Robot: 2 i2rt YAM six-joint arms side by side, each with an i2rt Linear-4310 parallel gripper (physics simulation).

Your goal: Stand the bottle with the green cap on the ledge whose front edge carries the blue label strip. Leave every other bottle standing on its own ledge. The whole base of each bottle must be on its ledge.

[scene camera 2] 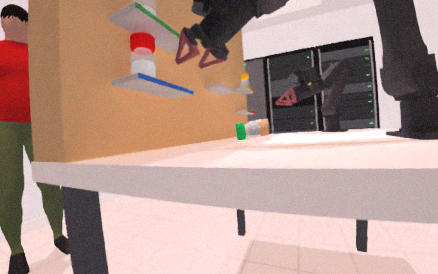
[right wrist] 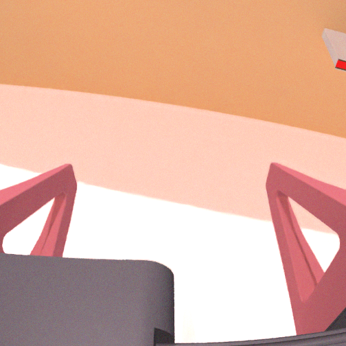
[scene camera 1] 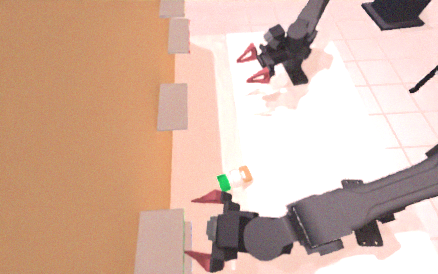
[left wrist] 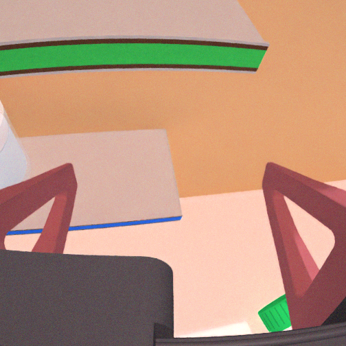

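Seen in the pictures: left gripper, fingertip midpoint: [scene camera 2: 188,65] [scene camera 1: 188,225]; right gripper, fingertip midpoint: [scene camera 2: 276,102] [scene camera 1: 241,71]; left arm's base at its link origin: [scene camera 2: 420,136]; right arm's base at its link origin: [scene camera 2: 333,131] [scene camera 1: 292,68].
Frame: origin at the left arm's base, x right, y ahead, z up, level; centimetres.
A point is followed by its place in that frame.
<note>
The green-capped bottle [scene camera 1: 235,178] @[x 7.6, y 38.9, z 6.3 cm] [scene camera 2: 254,128] @[x 6.2, y 37.4, z 3.9 cm] lies on its side on the table, cap toward the board; in the left wrist view its green cap [left wrist: 274,315] shows partly behind a finger. The blue-strip ledge [scene camera 2: 127,84] @[x -25.3, y 53.7, z 14.5 cm] [left wrist: 125,170] bears a red-capped bottle [scene camera 2: 143,67] @[x -22.5, y 51.9, z 18.4 cm] [left wrist: 10,162], upright, toward its left part; its right part is bare in the left wrist view. My left gripper [scene camera 1: 188,226] @[x -8.5, y 50.1, z 22.5 cm] [scene camera 2: 189,64] @[x -8.5, y 50.1, z 22.5 cm] [left wrist: 169,173] is open and empty, in front of the board near this ledge. My right gripper [scene camera 1: 242,71] @[x 42.7, y 36.7, z 16.2 cm] [scene camera 2: 284,99] @[x 42.7, y 36.7, z 16.2 cm] [right wrist: 170,173] is open and empty, far from the bottle.
A green-strip ledge [scene camera 1: 160,240] @[x -12.0, y 54.0, z 29.7 cm] [scene camera 2: 122,19] @[x -25.6, y 54.2, z 28.5 cm] [left wrist: 150,20] sits above the blue one, with part of a bottle [scene camera 2: 149,5] @[x -21.6, y 50.2, z 32.2 cm] on it. Farther along the board are a yellow-capped bottle [scene camera 2: 244,80] @[x 63.9, y 60.0, z 35.9 cm] on its ledge, a bare-looking ledge [scene camera 2: 218,89] @[x 19.4, y 56.0, z 21.5 cm] and a red-strip ledge [scene camera 2: 244,112] @[x 56.1, y 58.6, z 14.5 cm] [right wrist: 336,44].
</note>
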